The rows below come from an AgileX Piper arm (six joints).
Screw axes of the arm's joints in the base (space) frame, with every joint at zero. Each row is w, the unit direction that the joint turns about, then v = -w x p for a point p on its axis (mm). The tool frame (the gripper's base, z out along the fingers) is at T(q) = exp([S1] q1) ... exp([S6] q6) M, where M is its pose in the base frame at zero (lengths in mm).
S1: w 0 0 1 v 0 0 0
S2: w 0 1 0 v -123 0 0
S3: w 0 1 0 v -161.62 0 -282.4
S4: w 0.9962 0 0.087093 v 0 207.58 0
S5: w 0 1 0 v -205.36 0 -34.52
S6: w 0.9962 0 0.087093 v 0 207.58 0
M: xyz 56.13 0 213.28 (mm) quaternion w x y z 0.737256 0 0.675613 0
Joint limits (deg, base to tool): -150..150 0..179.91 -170..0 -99.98..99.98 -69.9..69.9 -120..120
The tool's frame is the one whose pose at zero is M.
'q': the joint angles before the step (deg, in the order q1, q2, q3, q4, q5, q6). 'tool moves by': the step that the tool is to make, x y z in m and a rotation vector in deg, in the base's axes. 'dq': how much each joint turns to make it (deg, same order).
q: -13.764 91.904 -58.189 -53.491 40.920 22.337
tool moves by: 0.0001 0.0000 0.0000 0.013 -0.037 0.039
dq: -0.006 0.006 -0.005 0.000 -0.060 -0.004
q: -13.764 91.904 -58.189 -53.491 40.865 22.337
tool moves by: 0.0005 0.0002 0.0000 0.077 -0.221 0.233
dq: -0.001 0.008 0.001 -0.008 -0.337 0.010
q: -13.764 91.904 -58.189 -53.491 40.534 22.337
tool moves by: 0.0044 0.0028 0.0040 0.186 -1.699 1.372
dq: 0.417 -0.128 -0.642 0.044 -1.395 0.016
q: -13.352 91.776 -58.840 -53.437 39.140 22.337
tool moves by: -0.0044 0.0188 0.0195 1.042 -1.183 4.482
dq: 2.593 -3.912 -0.261 5.123 0.294 -6.208
